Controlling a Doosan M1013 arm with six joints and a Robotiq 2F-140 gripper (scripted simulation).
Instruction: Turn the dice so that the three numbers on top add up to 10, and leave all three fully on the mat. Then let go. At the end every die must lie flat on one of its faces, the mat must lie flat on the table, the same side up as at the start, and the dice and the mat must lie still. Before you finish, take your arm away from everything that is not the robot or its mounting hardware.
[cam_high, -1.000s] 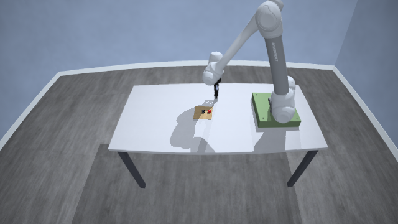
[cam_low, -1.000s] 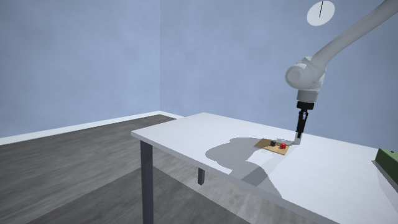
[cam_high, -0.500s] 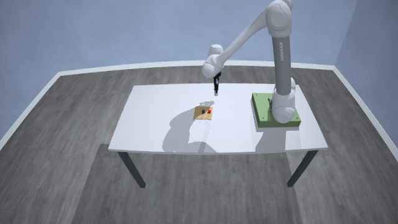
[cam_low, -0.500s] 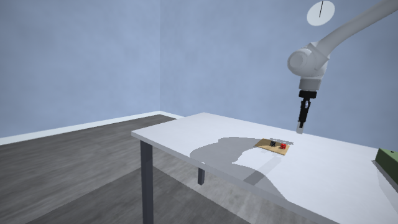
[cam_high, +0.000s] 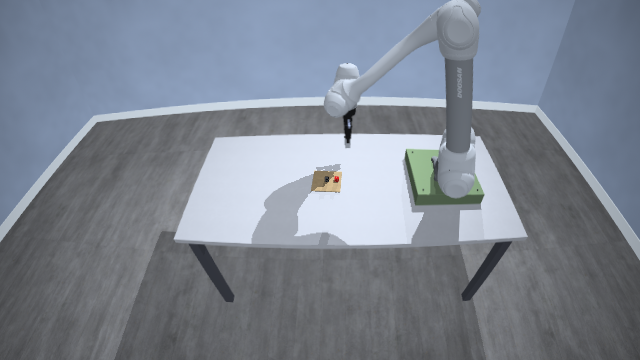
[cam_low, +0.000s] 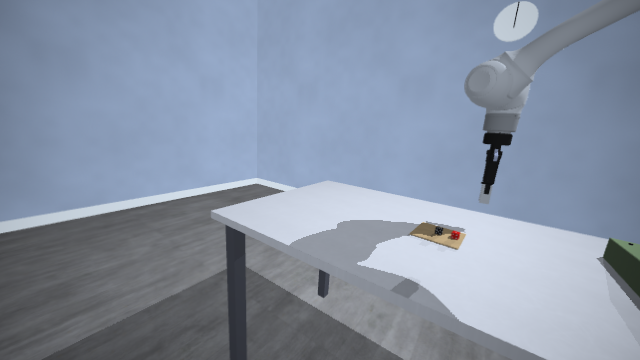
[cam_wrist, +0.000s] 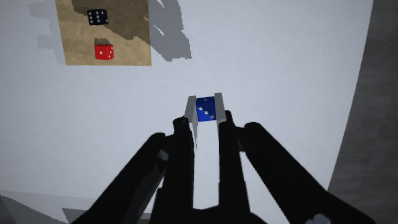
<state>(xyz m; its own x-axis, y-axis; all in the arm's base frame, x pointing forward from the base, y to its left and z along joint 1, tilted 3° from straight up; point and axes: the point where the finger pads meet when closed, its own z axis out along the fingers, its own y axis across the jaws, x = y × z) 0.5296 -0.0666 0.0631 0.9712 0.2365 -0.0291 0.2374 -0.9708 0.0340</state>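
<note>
My hand is 16 cm to the right of the black die, 12 cm above it and 8 cm short of it. The rest, counted from my hand: blue die: 2 cm below; tan mat: 16 cm to the left, 13 cm below, 8 cm ahead; red die: 15 cm to the left, 12 cm below, 3 cm ahead.
</note>
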